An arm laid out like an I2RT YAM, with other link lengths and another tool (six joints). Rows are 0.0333 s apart.
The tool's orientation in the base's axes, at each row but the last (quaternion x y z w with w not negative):
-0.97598, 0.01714, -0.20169, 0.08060
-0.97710, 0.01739, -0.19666, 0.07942
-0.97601, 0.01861, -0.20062, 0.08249
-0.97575, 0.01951, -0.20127, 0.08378
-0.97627, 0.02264, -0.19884, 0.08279
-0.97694, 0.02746, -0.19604, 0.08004
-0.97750, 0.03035, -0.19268, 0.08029
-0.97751, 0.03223, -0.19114, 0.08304
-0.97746, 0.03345, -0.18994, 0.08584
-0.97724, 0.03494, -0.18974, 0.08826
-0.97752, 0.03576, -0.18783, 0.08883
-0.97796, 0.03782, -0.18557, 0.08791
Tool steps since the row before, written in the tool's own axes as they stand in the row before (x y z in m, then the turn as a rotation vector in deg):
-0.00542, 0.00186, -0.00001, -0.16, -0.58, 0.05
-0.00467, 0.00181, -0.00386, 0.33, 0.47, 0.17
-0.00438, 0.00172, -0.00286, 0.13, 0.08, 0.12
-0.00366, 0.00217, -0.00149, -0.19, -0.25, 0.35
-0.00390, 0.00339, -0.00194, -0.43, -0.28, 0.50
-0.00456, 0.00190, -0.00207, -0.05, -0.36, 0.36
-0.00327, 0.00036, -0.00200, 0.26, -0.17, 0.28
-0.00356, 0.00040, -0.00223, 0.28, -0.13, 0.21
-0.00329, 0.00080, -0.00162, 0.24, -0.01, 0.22
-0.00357, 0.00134, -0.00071, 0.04, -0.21, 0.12
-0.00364, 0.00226, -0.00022, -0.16, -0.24, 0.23
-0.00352, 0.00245, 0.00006, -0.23, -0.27, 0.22
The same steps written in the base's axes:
-0.00498, -0.00148, -0.00242, -0.13, 0.59, -0.01
-0.00581, -0.00205, 0.00144, 0.37, -0.46, -0.10
-0.00516, -0.00183, 0.00060, 0.17, -0.07, -0.07
-0.00396, -0.00211, -0.00045, -0.03, 0.31, -0.35
-0.00439, -0.00334, -0.00032, -0.20, 0.39, -0.57
-0.00505, -0.00179, -0.00016, 0.10, 0.41, -0.29
-0.00379, -0.00035, 0.00055, 0.35, 0.18, -0.13
-0.00415, -0.00039, 0.00066, 0.34, 0.13, -0.07
-0.00368, -0.00072, 0.00013, 0.31, 0.02, -0.11
-0.00362, -0.00107, -0.00090, 0.09, 0.22, -0.06
-0.00354, -0.00188, -0.00154, -0.05, 0.29, -0.22
-0.00335, -0.00202, -0.00176, -0.12, 0.32, -0.23

